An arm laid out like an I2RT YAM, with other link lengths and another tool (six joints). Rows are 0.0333 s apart.
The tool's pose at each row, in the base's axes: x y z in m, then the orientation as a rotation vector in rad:
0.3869, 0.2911, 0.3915, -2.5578, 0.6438, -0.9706
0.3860, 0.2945, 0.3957, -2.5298, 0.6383, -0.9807
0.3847, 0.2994, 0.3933, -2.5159, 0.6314, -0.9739
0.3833, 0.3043, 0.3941, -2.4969, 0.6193, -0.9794
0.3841, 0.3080, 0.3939, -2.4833, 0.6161, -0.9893
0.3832, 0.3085, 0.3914, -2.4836, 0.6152, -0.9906
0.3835, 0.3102, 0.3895, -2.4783, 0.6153, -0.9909
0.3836, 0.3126, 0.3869, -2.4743, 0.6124, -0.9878
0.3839, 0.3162, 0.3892, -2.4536, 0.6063, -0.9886
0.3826, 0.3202, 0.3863, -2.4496, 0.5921, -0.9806
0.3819, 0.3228, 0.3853, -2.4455, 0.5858, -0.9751
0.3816, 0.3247, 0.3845, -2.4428, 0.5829, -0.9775
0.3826, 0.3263, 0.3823, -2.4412, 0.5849, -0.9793
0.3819, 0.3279, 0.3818, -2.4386, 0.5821, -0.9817
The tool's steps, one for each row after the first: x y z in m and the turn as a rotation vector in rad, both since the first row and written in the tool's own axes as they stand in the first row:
-0.0001, -0.0045, -0.0031, 0.0248, 0.0078, 0.0069
-0.0048, -0.0072, -0.0016, 0.0404, 0.0027, 0.0106
-0.0078, -0.0112, -0.0025, 0.0610, 0.0059, 0.0107
-0.0093, -0.0145, -0.0012, 0.0726, 0.0133, 0.0126
-0.0115, -0.0135, 0.0000, 0.0725, 0.0140, 0.0116
-0.0132, -0.0142, 0.0018, 0.0770, 0.0146, 0.0139
-0.0158, -0.0151, 0.0041, 0.0820, 0.0122, 0.0147
-0.0162, -0.0193, 0.0031, 0.1020, 0.0133, 0.0200
-0.0207, -0.0209, 0.0049, 0.1125, 0.0055, 0.0153
-0.0231, -0.0225, 0.0055, 0.1193, 0.0008, 0.0146
-0.0247, -0.0236, 0.0061, 0.1225, 0.0023, 0.0136
-0.0260, -0.0243, 0.0086, 0.1228, 0.0040, 0.0150
-0.0276, -0.0252, 0.0087, 0.1259, 0.0055, 0.0140

